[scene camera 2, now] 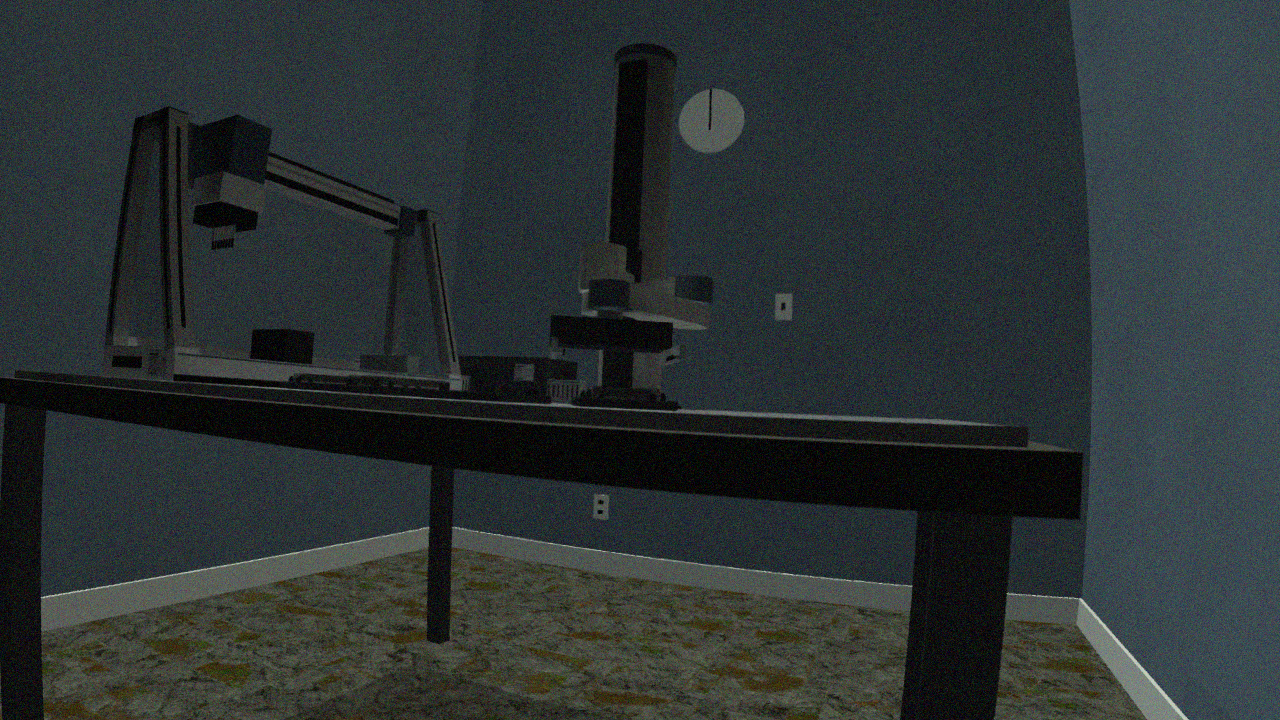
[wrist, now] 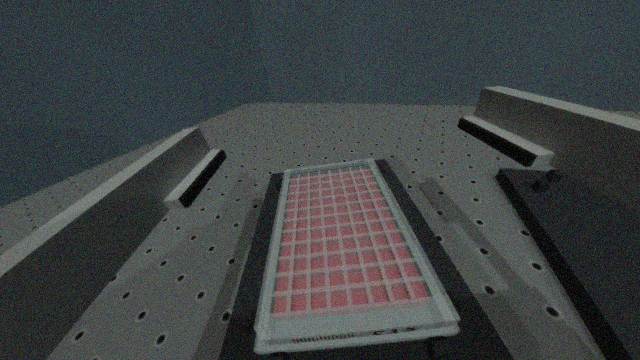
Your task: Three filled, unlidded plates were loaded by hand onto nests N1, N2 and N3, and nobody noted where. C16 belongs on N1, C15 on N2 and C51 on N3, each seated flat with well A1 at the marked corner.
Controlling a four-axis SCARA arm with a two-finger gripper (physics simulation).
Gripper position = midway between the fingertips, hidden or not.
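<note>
Scene camera 2 shows the gripper (scene camera 2: pixel 619 348), and the wrist view likewise shows the gripper (wrist: pixel 337 124).
</note>
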